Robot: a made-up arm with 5 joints. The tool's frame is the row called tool. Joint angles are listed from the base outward.
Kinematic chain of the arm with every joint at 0, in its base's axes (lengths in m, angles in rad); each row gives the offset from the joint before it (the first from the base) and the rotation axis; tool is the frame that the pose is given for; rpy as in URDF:
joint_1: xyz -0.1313 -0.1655 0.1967 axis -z
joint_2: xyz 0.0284 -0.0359 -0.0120 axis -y
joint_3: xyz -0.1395 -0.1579 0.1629 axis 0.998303 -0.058 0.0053
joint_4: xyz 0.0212 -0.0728 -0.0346 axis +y
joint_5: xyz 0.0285 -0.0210 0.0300 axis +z
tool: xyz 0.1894 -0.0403 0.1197 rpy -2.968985 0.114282 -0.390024
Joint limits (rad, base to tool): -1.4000..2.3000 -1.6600..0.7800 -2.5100..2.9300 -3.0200..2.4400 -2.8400..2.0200
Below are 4 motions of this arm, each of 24 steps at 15 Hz.
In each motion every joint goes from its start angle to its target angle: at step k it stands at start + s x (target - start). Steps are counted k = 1, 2, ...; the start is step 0. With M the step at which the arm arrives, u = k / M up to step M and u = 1 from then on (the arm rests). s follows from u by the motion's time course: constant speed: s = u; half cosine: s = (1 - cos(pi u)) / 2; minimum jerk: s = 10 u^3 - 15 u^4 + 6 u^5.
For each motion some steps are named. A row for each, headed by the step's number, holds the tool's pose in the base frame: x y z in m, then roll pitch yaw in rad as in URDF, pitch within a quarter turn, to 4 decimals.
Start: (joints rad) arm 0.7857 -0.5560 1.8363 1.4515 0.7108
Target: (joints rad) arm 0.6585 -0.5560 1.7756 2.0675 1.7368
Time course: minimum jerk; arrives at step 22
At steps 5, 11, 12, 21, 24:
5: 0.0101 -0.3086 0.3623 -0.8688 -0.5667 0.4419
11: -0.0145 -0.3134 0.4227 -0.6880 -1.0293 0.3963
12: -0.0204 -0.3173 0.4300 -0.5913 -1.1144 0.3330
21: -0.0417 -0.3448 0.4398 0.7369 -1.2857 -0.8098
24: -0.0417 -0.3449 0.4397 0.7402 -1.2853 -0.8126

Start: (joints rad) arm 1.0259 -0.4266 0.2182 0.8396 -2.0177
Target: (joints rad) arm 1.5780 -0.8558 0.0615 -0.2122 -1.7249
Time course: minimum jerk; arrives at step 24
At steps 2, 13, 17, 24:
2: -0.4947 -0.4611 0.4312 2.1823 -0.5493 -3.0915
13: -0.5753 -0.3430 0.4733 2.5160 -0.3388 2.7663
17: -0.5973 -0.2859 0.4859 2.6615 -0.2373 2.6351
24: -0.6063 -0.2541 0.4910 2.7424 -0.1825 2.5779

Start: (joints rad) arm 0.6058 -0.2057 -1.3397 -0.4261 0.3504
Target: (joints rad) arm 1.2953 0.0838 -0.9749 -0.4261 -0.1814
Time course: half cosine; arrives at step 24
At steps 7, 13, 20, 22, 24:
7: -0.0806 -0.2700 0.4709 2.0996 -0.0320 -0.5367
13: -0.1556 -0.2729 0.5322 2.2565 -0.3428 -0.9098
20: -0.2438 -0.2316 0.5787 2.4920 -0.6138 -1.3612
22: -0.2554 -0.2221 0.5834 2.5332 -0.6458 -1.4316
24: -0.2593 -0.2187 0.5850 2.5478 -0.6564 -1.4562

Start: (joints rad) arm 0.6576 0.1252 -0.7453 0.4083 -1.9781
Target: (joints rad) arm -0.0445 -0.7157 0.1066 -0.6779 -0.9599
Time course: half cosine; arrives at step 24
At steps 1, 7, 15, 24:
1: -0.4264 -0.3029 0.5989 -2.5685 -0.5669 2.9607
7: -0.3835 -0.4291 0.6024 -2.8360 -0.5066 -2.7665
15: -0.1501 -0.6272 0.5337 -3.0816 -0.0378 -1.7806
24: 0.0030 -0.6400 0.4828 -2.9851 0.2007 -1.3759

